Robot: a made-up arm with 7 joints.
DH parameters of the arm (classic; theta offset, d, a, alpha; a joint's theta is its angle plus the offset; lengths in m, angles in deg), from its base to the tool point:
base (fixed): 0 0.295 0.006 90
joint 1: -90 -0.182 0.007 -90
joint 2: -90 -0.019 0.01 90
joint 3: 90 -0.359 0.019 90
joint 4: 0 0.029 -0.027 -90
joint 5: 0 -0.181 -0.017 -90
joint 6: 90 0.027 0.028 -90
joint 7: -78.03 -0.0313 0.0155 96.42
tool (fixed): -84.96 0.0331 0 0
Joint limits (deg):
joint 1: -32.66..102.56
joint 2: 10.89..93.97
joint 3: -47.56..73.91
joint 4: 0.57..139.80
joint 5: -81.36..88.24
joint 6: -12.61..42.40
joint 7: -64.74..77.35
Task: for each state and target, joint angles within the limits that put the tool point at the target. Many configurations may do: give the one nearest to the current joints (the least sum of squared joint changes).
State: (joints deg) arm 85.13 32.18 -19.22 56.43 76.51 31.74 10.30
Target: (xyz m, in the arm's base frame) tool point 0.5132 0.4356 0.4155
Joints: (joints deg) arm 94.67 32.35 -19.24 44.90 79.33 38.07 19.51
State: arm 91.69 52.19 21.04 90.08 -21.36 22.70 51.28
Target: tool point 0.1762 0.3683 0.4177
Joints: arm 78.28 39.71 15.02 125.56 -31.23 15.78 47.91
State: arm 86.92 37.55 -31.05 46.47 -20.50 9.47 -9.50
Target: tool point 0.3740 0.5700 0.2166
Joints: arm 67.15 52.82 -31.74 24.66 -16.42 16.24 -7.19
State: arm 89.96 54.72 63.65 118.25 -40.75 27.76 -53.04
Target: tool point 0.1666 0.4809 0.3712
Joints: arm 81.94 37.35 62.13 110.94 -40.77 26.25 -53.63
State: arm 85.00 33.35 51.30 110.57 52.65 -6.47 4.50
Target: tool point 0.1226 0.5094 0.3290
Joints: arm 80.18 42.74 62.68 125.83 47.31 -5.84 4.34
